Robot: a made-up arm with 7 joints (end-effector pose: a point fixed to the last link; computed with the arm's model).
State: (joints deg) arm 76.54 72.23 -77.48 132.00 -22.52 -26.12 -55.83
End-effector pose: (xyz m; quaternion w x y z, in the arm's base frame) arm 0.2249 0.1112 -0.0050 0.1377 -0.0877 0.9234 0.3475
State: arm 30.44 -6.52 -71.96 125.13 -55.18 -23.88 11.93
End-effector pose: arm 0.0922 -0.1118 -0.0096 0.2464 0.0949 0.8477 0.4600
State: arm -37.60 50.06 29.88 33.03 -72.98 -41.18 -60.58
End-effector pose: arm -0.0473 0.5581 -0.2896 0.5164 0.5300 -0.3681 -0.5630
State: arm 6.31 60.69 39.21 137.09 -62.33 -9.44 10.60
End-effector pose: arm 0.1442 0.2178 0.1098 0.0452 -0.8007 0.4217 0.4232
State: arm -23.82 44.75 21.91 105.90 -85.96 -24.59 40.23
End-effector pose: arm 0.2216 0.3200 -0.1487 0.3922 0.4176 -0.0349 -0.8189
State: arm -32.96 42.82 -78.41 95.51 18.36 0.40 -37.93
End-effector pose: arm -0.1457 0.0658 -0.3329 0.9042 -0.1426 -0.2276 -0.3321
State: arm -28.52 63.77 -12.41 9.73 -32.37 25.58 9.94
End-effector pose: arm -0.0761 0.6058 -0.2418 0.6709 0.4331 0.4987 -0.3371
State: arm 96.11 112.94 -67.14 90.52 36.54 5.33 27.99
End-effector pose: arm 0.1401 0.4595 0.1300 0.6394 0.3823 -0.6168 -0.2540
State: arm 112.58 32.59 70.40 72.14 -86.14 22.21 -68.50
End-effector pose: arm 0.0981 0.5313 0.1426 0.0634 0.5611 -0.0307 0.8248
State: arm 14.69 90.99 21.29 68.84 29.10 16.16 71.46
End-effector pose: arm 0.2207 0.4805 0.1673 0.7624 0.1028 -0.5091 -0.3859
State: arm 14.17 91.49 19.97 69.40 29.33 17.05 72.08
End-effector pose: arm 0.2259 0.4770 0.1636 0.7728 0.0922 -0.4922 -0.3899
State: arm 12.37 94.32 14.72 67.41 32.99 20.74 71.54
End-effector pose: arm 0.2362 0.4829 0.1504 0.8154 0.0616 -0.4527 -0.3556
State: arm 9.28 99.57 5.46 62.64 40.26 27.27 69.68
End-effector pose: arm 0.2426 0.5018 0.1296 0.8830 0.0276 -0.3851 -0.2670
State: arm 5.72 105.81 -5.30 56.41 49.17 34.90 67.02
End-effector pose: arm 0.2340 0.5294 0.1149 0.9417 0.0200 -0.3058 -0.1390
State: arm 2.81 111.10 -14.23 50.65 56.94 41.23 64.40
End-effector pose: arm 0.2153 0.5535 0.1160 0.9684 0.0410 -0.2452 -0.0195
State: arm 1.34 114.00 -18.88 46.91 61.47 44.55 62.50
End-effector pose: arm 0.2006 0.5664 0.1251 0.9718 0.0654 -0.2209 0.0498
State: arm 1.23 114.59 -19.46 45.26 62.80 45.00 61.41
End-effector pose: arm 0.1945 0.5707 0.1315 0.9685 0.0779 -0.2262 0.0689
